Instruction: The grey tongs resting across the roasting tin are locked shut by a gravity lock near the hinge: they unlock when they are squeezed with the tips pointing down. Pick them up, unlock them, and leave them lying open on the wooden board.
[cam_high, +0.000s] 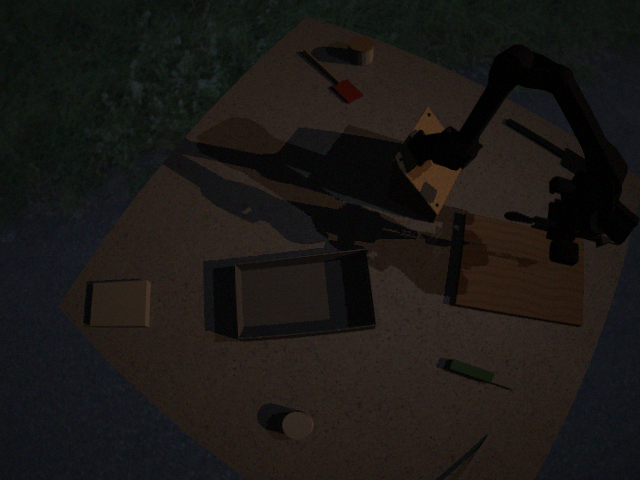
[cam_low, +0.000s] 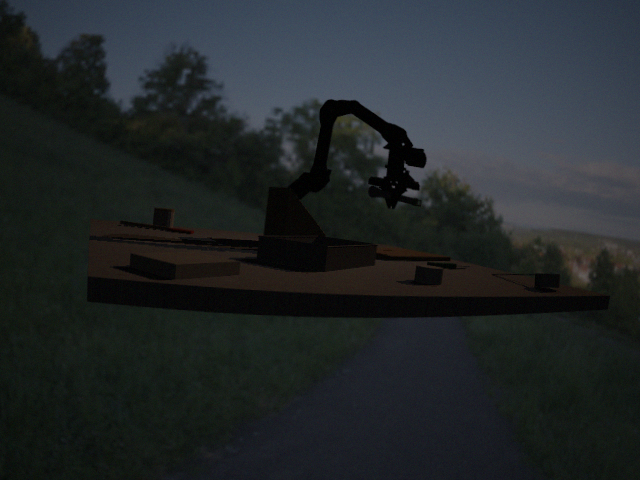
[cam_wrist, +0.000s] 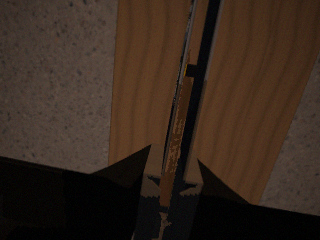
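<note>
Now: gripper tip 15 cm above the wooden board, 3 cm short of it and 2 cm to the right of it. Also, from my gripper tip: roasting tin (42 cm ahead, 37 cm to the right, 13 cm below); then red spatula (75 cm to the right, 15 cm below, 15 cm behind); then tan block (76 cm ahead, 73 cm to the right, 14 cm below).
</note>
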